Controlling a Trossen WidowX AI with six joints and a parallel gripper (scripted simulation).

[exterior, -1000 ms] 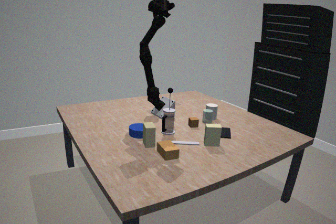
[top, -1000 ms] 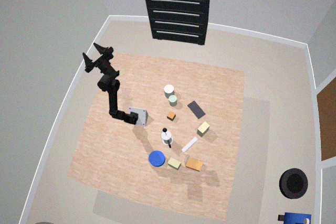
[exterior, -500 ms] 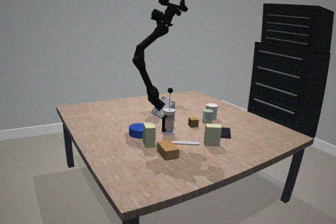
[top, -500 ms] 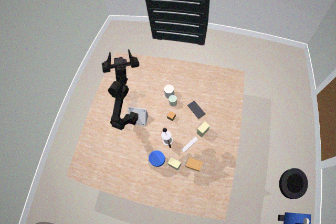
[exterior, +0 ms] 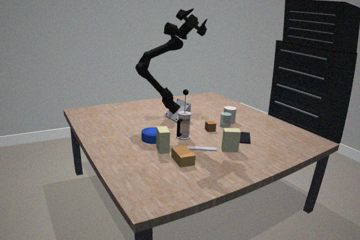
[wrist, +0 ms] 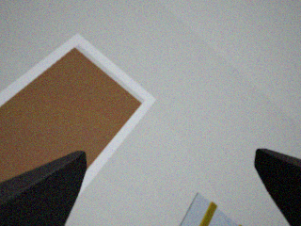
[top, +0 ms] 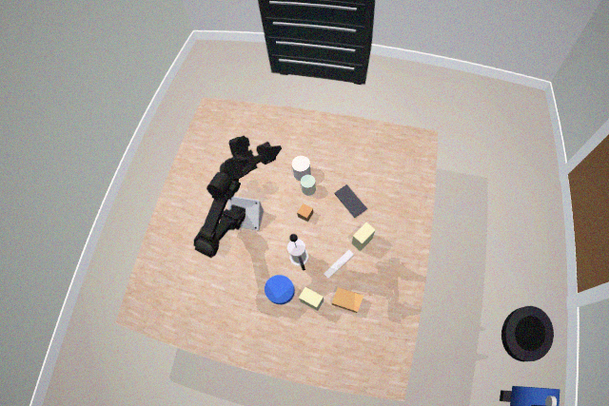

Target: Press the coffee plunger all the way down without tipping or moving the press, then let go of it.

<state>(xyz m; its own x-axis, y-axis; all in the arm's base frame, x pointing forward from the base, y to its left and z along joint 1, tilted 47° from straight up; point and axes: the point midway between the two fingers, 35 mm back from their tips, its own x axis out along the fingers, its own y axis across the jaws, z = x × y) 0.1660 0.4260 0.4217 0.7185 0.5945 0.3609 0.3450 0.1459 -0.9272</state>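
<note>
Right now the coffee press is 540 mm below my gripper tip, 110 mm to the right of it and 60 mm ahead of it. The rest, counted from my gripper tip: white strip 660 mm below, 220 mm ahead, 90 mm to the right; dark flat slab 660 mm below, 210 mm to the left, 200 mm ahead; blue disc 640 mm below, 260 mm to the right, 20 mm ahead.
</note>
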